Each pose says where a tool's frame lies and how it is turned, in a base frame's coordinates. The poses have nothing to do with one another.
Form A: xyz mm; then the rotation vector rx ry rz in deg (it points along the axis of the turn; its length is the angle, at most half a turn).
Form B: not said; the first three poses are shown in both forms.
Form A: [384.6 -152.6 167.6 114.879 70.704 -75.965]
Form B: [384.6 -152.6 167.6 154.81 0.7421 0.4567 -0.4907]
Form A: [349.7 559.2 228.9 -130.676 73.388 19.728]
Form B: [349.7 559.2 228.9 151.17 -0.8645 0.4855 0.1305]
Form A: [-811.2 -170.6 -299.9 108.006 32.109 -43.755]
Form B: [-811.2 -170.6 -299.9 120.88 0.8935 0.2656 -0.3620]
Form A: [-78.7 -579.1 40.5 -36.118 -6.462 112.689]
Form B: [-78.7 -579.1 40.5 118.51 -0.3048 -0.0545 0.9509]
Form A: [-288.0 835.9 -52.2 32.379 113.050 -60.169]
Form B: [-288.0 835.9 -52.2 132.09 0.2451 0.8558 -0.4555]
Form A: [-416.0 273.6 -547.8 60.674 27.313 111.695]
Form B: [-416.0 273.6 -547.8 130.01 0.4667 0.2101 0.8591]
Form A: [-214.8 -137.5 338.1 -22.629 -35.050 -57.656]
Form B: [-214.8 -137.5 338.1 71.17 -0.3180 -0.4925 -0.8101]
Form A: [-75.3 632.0 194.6 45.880 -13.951 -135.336]
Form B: [-75.3 632.0 194.6 143.58 0.3195 -0.0972 -0.9426]
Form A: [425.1 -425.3 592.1 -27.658 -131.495 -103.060]
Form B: [425.1 -425.3 592.1 169.34 -0.1633 -0.7765 -0.6086]
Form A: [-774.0 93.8 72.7 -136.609 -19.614 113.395]
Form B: [-774.0 93.8 72.7 178.62 -0.7648 -0.1098 0.6348]
